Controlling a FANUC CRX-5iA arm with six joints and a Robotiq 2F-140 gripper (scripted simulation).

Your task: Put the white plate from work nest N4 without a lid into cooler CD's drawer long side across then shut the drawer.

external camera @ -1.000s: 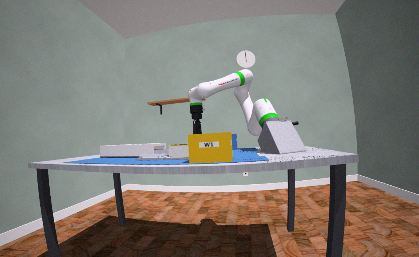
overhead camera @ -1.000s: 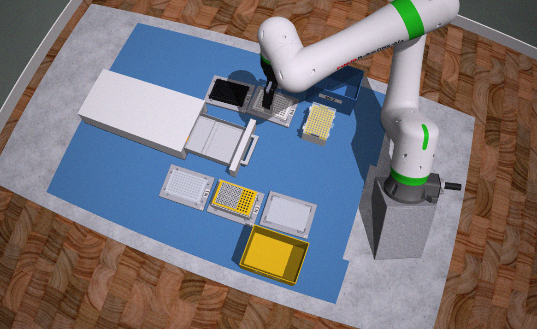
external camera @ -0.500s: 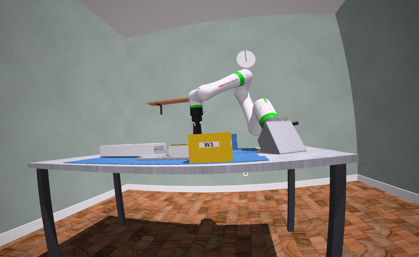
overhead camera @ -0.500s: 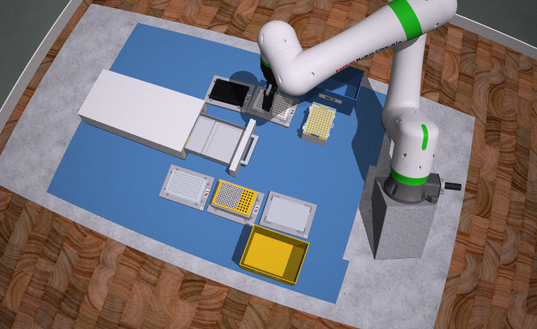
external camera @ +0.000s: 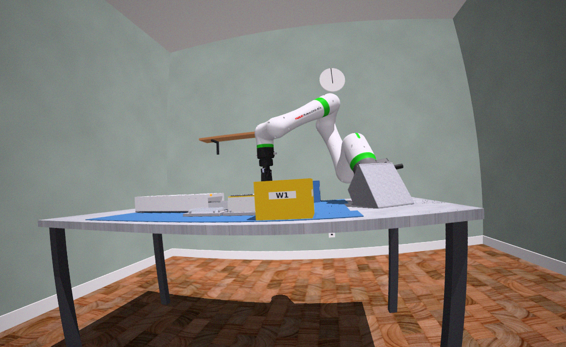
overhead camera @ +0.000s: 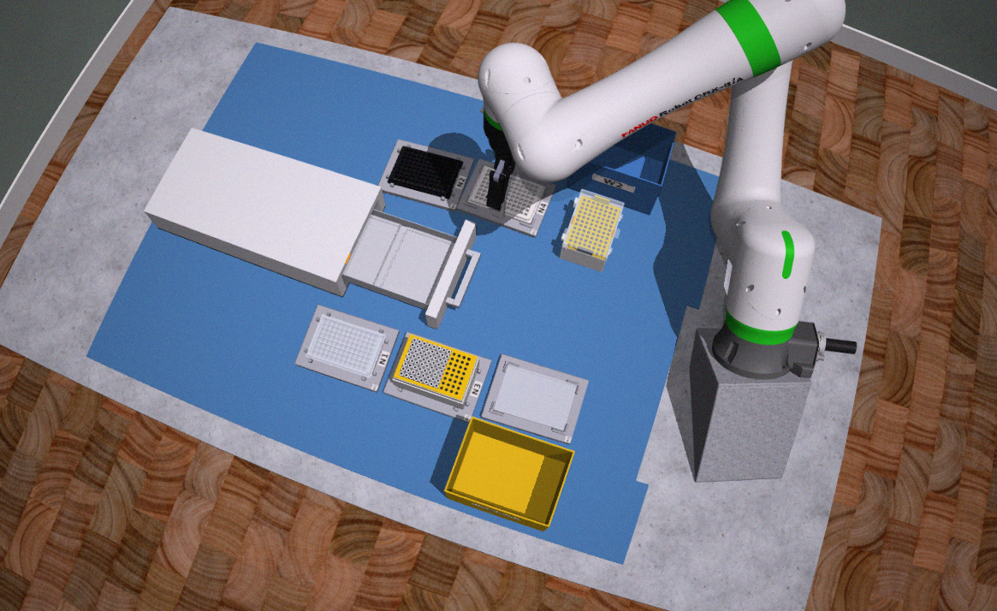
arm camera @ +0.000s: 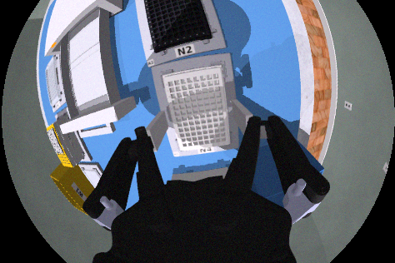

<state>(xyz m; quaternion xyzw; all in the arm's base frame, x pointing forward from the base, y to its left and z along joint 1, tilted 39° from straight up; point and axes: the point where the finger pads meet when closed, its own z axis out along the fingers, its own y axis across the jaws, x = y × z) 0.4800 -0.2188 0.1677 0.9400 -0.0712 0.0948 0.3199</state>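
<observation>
The white plate is 30 mm below my hand. Round my hand: black plate: 170 mm ahead, 20 mm to the right, 30 mm below; blue bin W2: 210 mm behind, 100 mm to the right, 10 mm below; N4 label: 70 mm behind, 10 mm to the left, 40 mm below.
</observation>
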